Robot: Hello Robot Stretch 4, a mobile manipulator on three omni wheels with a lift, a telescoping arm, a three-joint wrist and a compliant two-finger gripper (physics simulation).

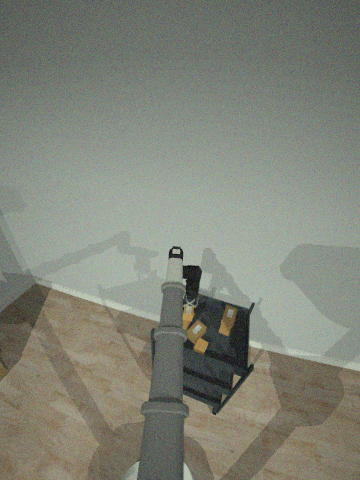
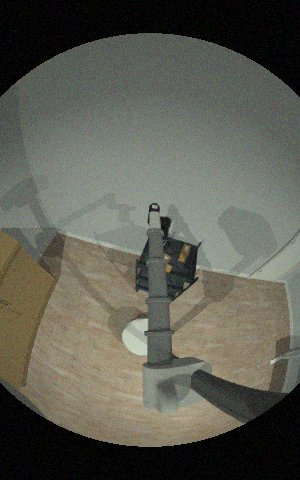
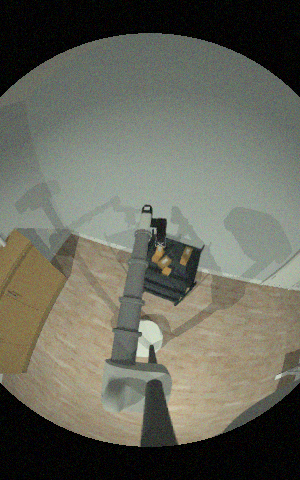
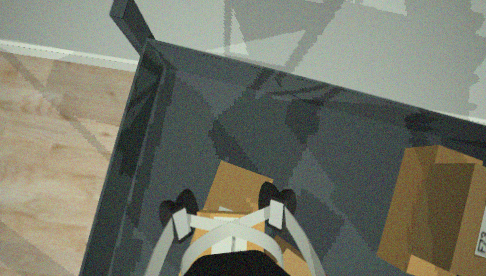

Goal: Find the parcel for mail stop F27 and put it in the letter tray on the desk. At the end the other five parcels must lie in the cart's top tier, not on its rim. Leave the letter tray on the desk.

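Places are measured from the robot's base along level axes (x down, y left, z ahead), in metres.
Where they show: gripper, between the fingertips: (image 4: pixel 228 201); robot's base, origin of its link: (image 2: pixel 142 335) (image 3: pixel 142 336).
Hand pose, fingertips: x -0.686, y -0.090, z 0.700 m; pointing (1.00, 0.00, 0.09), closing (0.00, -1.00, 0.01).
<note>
Each offset is from my fingertips to the top centre of the thing.
My gripper (image 4: pixel 228 201) (image 1: pixel 189 303) (image 3: pixel 160 245) is shut on an orange-brown parcel (image 4: pixel 206 240), over the left rear part of the cart's top tier (image 4: pixel 114 200) (image 1: pixel 248 335). The white label on the held parcel is mostly covered by the fingers and cannot be read. Another parcel {dy +0.007, dx -0.001, dz -0.031 m} (image 4: pixel 242 182) lies in the tier beyond it, partly hidden. A labelled parcel {dy -0.043, dx +0.001, dz -0.101 m} (image 1: pixel 196 331) and a smaller-looking parcel {dy -0.059, dx +0.001, dz -0.180 m} (image 1: pixel 201 345) lie nearer the front. At the right, the parcel labelled F73 {dy -0.213, dx -0.051, dz -0.035 m} (image 4: pixel 462 215) (image 1: pixel 229 316) rests against or on another parcel {dy -0.213, dx -0.001, dz -0.034 m} (image 4: pixel 410 200). The letter tray and desk cannot be made out.
The grey wall (image 1: pixel 180 175) stands close behind the cart. The cart's corner post (image 4: pixel 131 25) (image 1: pixel 252 308) rises above the rim. A large brown box-like piece (image 2: pixel 17 310) (image 3: pixel 30 315) stands at the left. A white round object (image 2: pixel 134 337) (image 3: pixel 152 336) is near the arm's base.
</note>
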